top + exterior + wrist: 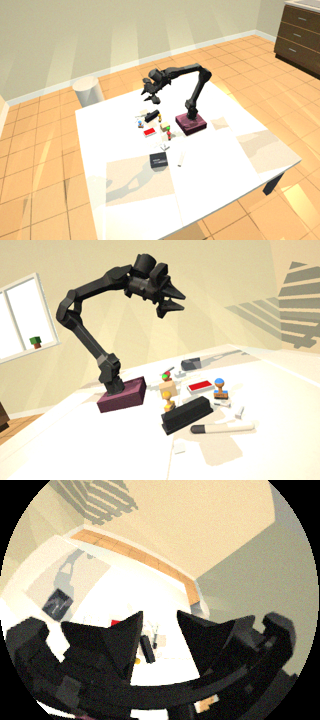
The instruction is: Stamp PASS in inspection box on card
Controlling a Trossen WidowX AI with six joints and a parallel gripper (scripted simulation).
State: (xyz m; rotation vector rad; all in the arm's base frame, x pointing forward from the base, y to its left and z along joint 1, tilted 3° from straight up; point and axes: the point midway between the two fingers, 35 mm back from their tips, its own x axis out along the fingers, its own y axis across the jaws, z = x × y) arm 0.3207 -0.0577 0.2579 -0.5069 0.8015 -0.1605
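Now: gripper tip 120 mm past the green-knobbed stamp, 100 mm to the right of it and 290 mm above it. The rest, counted from my gripper tip: blue-knobbed date stamp 40 mm ahead, 60 mm to the right, 290 mm below; then tan box 120 mm behind, 40 mm to the left, 280 mm below; then red ink pad 30 mm to the left, 300 mm below.
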